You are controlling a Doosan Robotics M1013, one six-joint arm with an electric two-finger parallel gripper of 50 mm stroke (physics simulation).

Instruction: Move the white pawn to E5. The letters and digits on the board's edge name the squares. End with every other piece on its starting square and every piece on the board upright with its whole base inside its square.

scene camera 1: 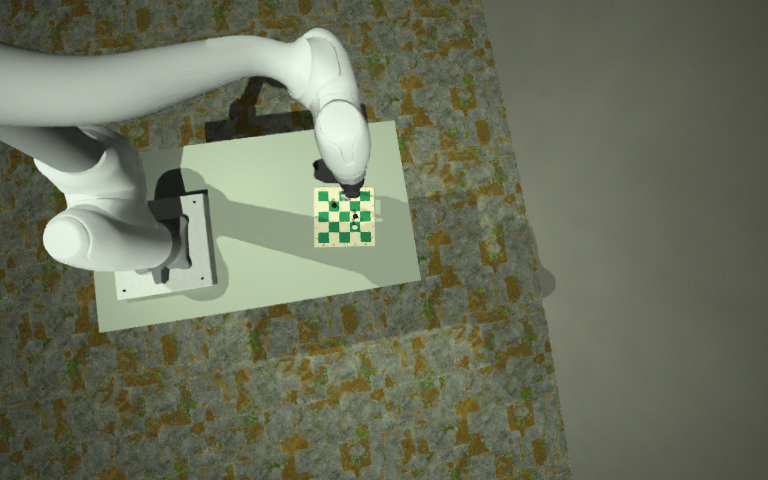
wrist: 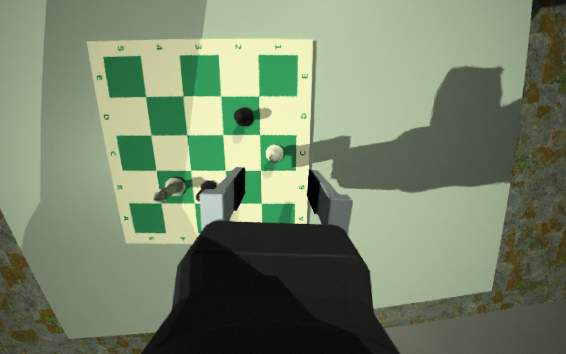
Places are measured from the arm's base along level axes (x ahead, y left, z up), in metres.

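Pixels of known places: gripper, fingertip midpoint: (scene camera 1: 346, 191) (wrist: 276, 181); arm's base, origin of the base link: (scene camera 1: 163, 245).
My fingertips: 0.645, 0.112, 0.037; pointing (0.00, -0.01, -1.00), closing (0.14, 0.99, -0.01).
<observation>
Ahead of a thing's pixels: the offset from my fingertips to its top centre, as dx, dy, dz. "spot": to the spot under its first point.
The white pawn @(-0.015, -0.002, -0.028) (wrist: 274, 153) stands upright on green square C1 of the chessboard @(-0.021, -0.074, -0.060) (scene camera 1: 316, 226) (wrist: 95, 60); in the scene view it is hard to make out beside the gripper. The green E5 square @(spot: -0.104, -0.142, -0.060) (scene camera 1: 323, 237) (wrist: 125, 76) is a corner square with no piece on it. My gripper (scene camera 1: 352, 193) (wrist: 276, 181) is open and empty, above the board's row-1 side. In the wrist view the pawn appears just beyond the gap between the fingertips, with B1 showing between them. The fingertips are mostly hidden in the scene view.
A black piece @(-0.054, -0.029, -0.028) (scene camera 1: 334, 204) (wrist: 243, 116) stands on D2. Another black piece @(+0.018, -0.077, -0.028) (scene camera 1: 355, 216) (wrist: 207, 188) is on B3, partly hidden by a finger in the wrist view. A taller white piece @(+0.012, -0.114, -0.016) (scene camera 1: 354, 226) (wrist: 176, 187), its top shaded, stands on B4.
</observation>
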